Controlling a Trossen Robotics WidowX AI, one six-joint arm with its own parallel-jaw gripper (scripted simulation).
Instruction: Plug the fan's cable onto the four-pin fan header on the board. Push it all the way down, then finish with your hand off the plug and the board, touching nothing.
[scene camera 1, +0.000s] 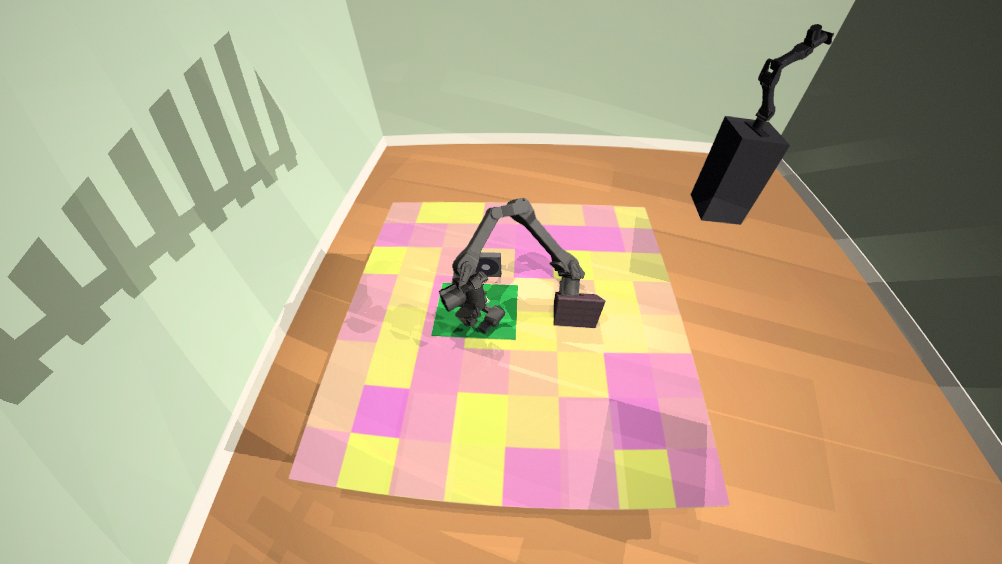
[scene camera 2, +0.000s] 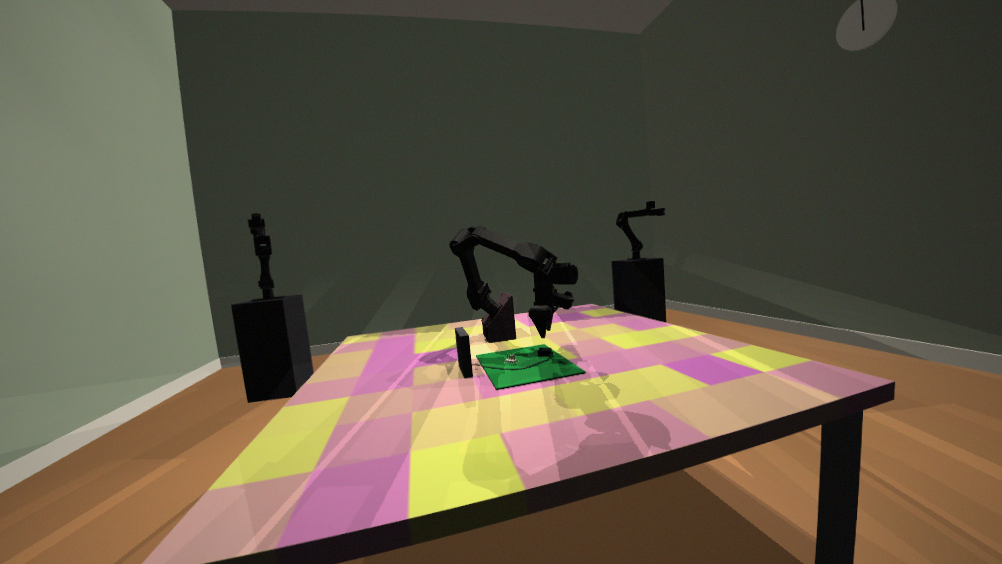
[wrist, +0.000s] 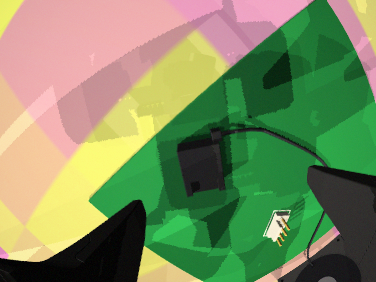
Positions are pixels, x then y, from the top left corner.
Labels:
my gripper: scene camera 1 479, 318; scene camera 2; wrist
same spot on green board: (wrist: 303, 82) = (scene camera 2: 557, 365)
same spot on my gripper: (wrist: 119, 242) = (scene camera 2: 550, 320)

